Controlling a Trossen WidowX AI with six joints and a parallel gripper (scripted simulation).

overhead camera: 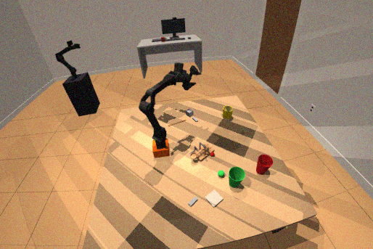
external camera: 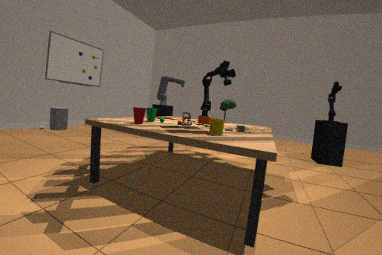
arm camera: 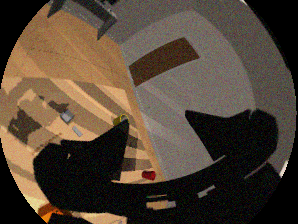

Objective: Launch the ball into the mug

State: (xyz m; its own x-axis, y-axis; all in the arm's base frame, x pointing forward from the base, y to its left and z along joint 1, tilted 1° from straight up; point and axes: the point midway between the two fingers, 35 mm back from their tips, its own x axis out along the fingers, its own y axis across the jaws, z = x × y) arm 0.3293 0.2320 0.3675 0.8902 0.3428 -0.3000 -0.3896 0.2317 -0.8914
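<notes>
My gripper tip is now 42 cm above the red ball, 38 cm to the left of it and 1 cm past it. From my gripper tip the other things lie so: grey cube: 41 cm below, 13 cm to the left, 5 cm behind; then yellow mug: 40 cm below, 27 cm ahead; then wooden catapult: 38 cm below, 35 cm to the right, 10 cm behind.
</notes>
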